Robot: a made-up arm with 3 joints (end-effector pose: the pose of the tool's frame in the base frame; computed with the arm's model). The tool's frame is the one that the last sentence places.
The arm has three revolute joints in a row. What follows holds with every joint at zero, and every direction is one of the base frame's. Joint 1 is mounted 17.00 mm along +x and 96.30 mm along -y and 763.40 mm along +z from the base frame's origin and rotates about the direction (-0.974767, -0.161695, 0.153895). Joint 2 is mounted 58.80 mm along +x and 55.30 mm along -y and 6.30 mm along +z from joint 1 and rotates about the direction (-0.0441, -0.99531, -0.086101). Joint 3 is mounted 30.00 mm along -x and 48.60 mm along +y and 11.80 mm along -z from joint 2 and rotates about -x. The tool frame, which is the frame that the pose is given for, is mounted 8.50 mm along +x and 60.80 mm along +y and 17.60 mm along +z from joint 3; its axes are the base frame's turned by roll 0.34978, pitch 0.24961 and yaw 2.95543 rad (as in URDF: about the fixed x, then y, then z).
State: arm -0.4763 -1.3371 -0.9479
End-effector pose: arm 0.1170 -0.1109 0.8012 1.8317 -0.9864 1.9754
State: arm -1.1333 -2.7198 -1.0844
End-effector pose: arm 0.1173 -0.0799 0.7398 -2.6416 0.3901 -0.2782
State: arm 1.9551 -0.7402 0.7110
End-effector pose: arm 0.0328 -0.1103 0.7171 0.0964 3.1162 0.2765
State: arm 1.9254 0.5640 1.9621
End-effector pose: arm 0.1173 -0.1226 0.7957 -1.4665 2.1718 -1.6356
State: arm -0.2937 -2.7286 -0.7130
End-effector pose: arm 0.1173 -0.0694 0.7594 -3.0072 -0.0009 -0.7541
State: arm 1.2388 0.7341 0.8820
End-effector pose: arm 0.1052 -0.1007 0.7114 1.8749 -2.3842 -0.7490
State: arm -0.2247 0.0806 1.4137
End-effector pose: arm 0.0591 -0.0640 0.7031 -0.4370 2.1203 2.0939
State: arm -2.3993 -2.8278 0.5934
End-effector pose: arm 0.0937 -0.1574 0.7198 0.2321 0.8828 -0.3064
